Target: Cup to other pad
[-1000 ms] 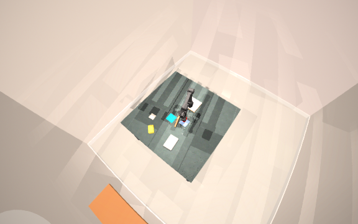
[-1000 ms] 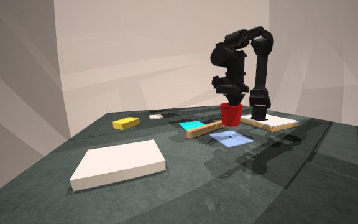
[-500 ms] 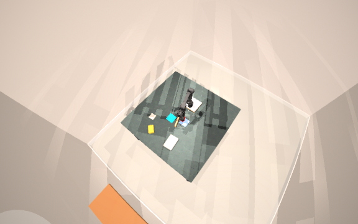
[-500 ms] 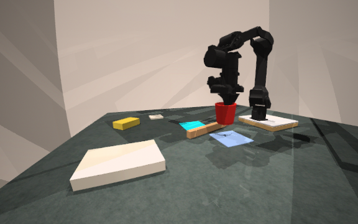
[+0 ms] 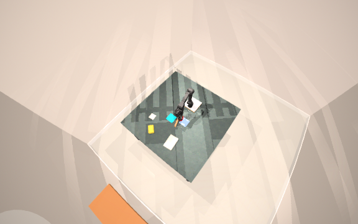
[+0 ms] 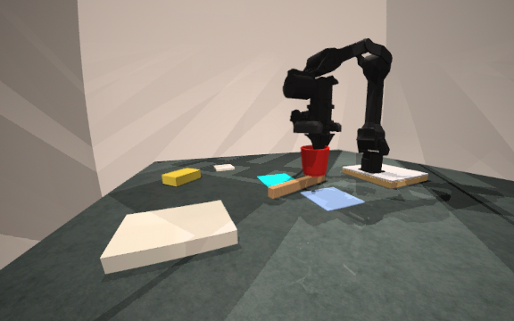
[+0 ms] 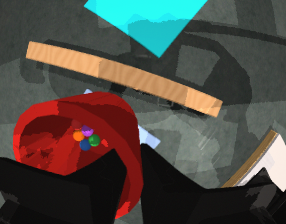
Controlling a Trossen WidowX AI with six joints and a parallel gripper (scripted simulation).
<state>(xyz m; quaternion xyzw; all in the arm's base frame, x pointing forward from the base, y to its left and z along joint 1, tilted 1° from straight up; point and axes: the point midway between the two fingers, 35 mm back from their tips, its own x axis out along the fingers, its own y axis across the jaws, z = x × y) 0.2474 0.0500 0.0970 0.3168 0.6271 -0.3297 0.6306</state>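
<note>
My gripper tip is 110 mm to the left of the cyan pad, 100 mm above it and 80 mm short of it. Round my gripper tip: wooden bar 90 mm below, 40 mm ahead, 20 mm to the right; light blue pad 100 mm below, 70 mm to the left; red cup 20 mm to the left, 20 mm ahead.
</note>
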